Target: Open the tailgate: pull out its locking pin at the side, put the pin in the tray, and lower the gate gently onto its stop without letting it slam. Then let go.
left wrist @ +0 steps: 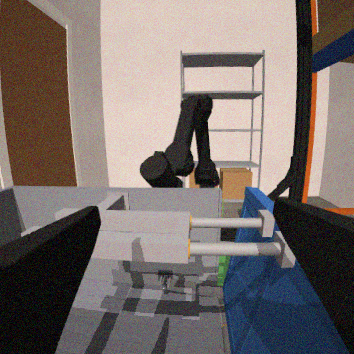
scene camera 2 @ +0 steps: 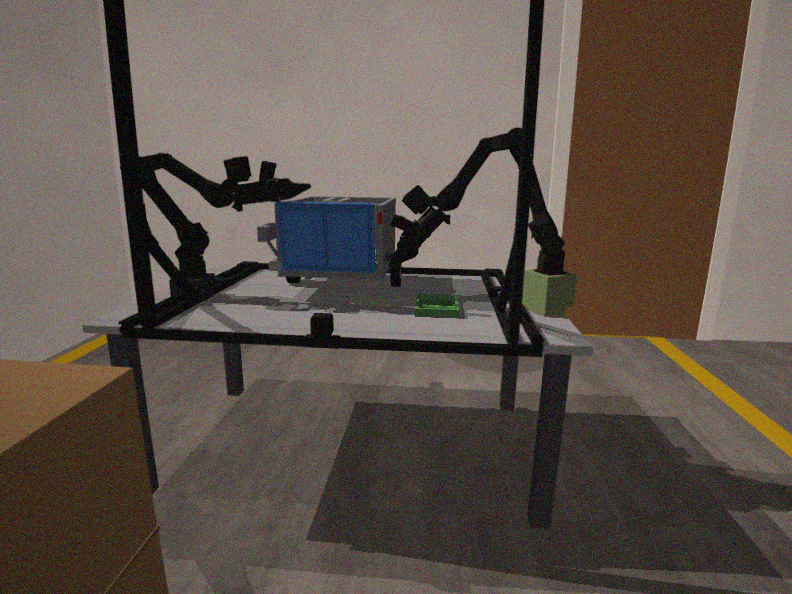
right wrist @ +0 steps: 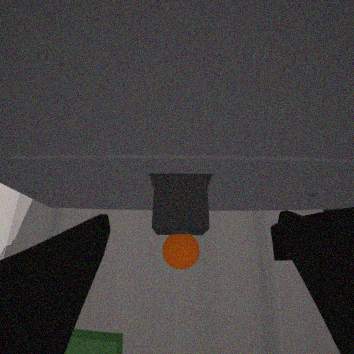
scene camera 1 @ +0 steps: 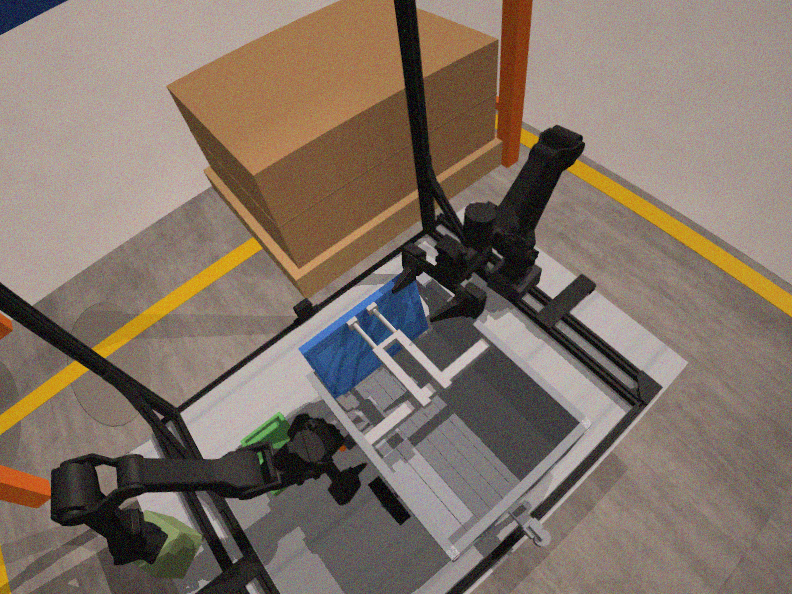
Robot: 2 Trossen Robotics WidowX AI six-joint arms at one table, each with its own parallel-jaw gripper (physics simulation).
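Frame: origin at the left arm's base, x right, y ahead, z up, level; centimetres.
Seen in the pictures: left gripper, fingertip midpoint: (left wrist: 187,210) (scene camera 2: 308,186) (scene camera 1: 410,305); right gripper, fingertip midpoint: (left wrist: 163,273) (scene camera 2: 390,263) (right wrist: 194,221) (scene camera 1: 352,448); left arm's base, link origin: (scene camera 2: 192,276) (scene camera 1: 515,270); right arm's base, link origin: (scene camera 2: 550,272) (scene camera 1: 149,542).
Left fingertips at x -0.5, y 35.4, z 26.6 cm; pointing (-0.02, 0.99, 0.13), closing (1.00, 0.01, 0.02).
Pixels of each thing's top centre, then the offset from my left fingertips to it. "*": a spot on its surface instead.
- locking pin's orange round head, top centre: (right wrist: 180,248) dy +25.1, dx -2.2, dz -20.2 cm
- dark bracket, surface spot: (right wrist: 180,205) * dy +23.6, dx -2.3, dz -19.8 cm
- green tray, top centre: (scene camera 1: 276,451) (scene camera 2: 437,301) (left wrist: 222,263) dy +36.5, dx +11.9, dz -30.6 cm
The blue tailgate (scene camera 1: 339,367) (scene camera 2: 326,236) (left wrist: 270,300) stands upright at the end of the grey trailer (scene camera 1: 419,508) (scene camera 2: 386,239). The locking pin's orange round head (right wrist: 181,251) shows at a dark bracket (right wrist: 180,205) on the trailer's side. The green tray (scene camera 1: 267,429) (scene camera 2: 436,310) (right wrist: 97,343) lies on the table beside the trailer. My right gripper (scene camera 1: 356,457) (scene camera 2: 395,282) (right wrist: 194,221) is open, its fingers apart on either side of the pin head, holding nothing. My left gripper (scene camera 1: 415,303) (scene camera 2: 308,186) (left wrist: 187,210) is open and empty, above the gate's top edge, with the gate's upper part between its fingers in scene camera 1.
Two pale rods (scene camera 1: 399,377) (left wrist: 225,248) extend over the trailer bed to the gate's top edge. A black frame (scene camera 2: 230,335) with uprights surrounds the table. A pale green block (scene camera 2: 548,292) stands near the right arm's base. Large cardboard boxes (scene camera 1: 332,95) stand beyond the table.
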